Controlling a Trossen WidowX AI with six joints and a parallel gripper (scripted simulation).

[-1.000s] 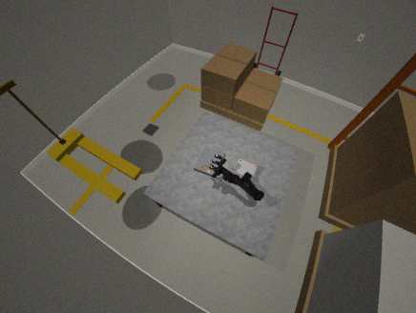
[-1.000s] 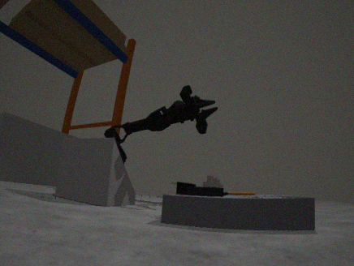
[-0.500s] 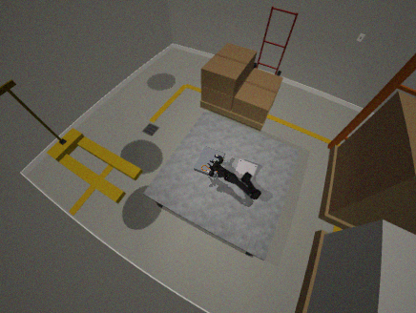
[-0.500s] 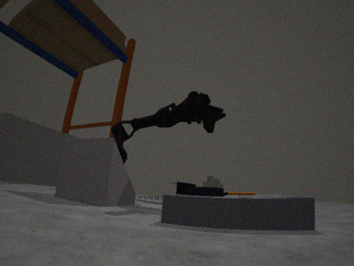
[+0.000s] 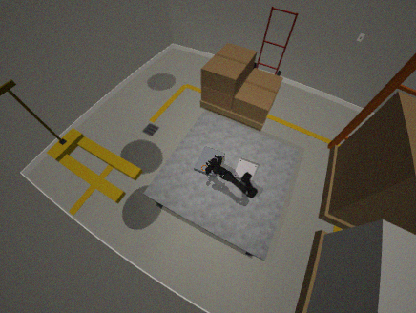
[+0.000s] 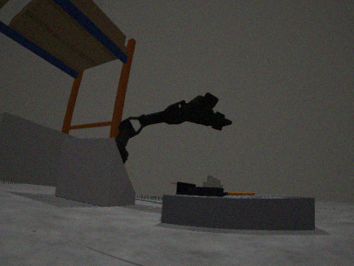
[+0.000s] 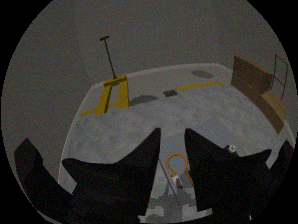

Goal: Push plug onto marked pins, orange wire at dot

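My gripper tip is now 6 cm past the blue band, 14 cm to the left of it and 20 cm above it. Also, from my gripper tip: grey platform (9 cm ahead, 13 cm to the right, 25 cm below).
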